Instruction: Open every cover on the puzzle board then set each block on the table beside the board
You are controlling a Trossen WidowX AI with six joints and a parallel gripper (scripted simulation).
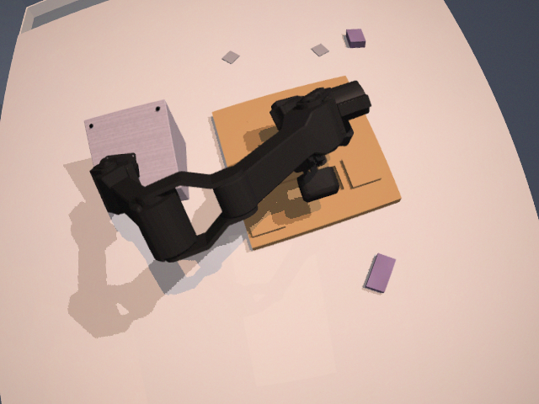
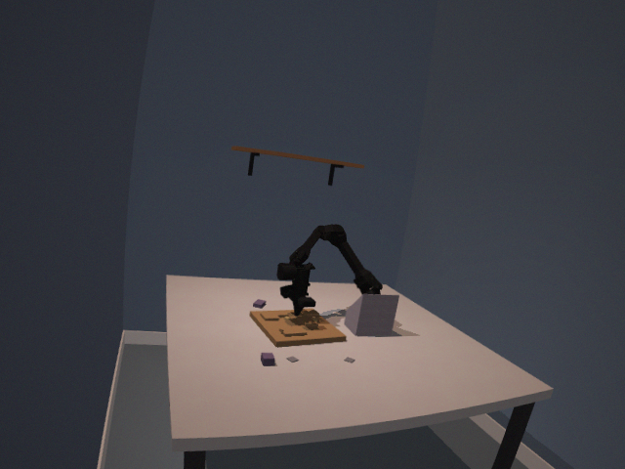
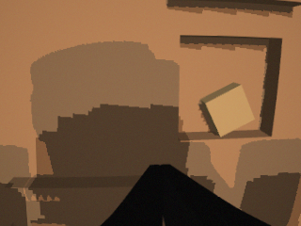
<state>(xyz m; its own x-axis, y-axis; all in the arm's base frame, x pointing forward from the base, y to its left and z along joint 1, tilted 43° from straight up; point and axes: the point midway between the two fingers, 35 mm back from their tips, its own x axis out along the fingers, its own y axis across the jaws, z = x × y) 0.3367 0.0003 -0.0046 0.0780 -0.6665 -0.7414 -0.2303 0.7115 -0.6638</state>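
Now: the orange puzzle board 3 cm to the left of my gripper tip, 2 cm below it and 1 cm ahead of it. The rest, counted from my gripper tip: flat purple block (21 cm to the right, 13 cm ahead, 3 cm below).
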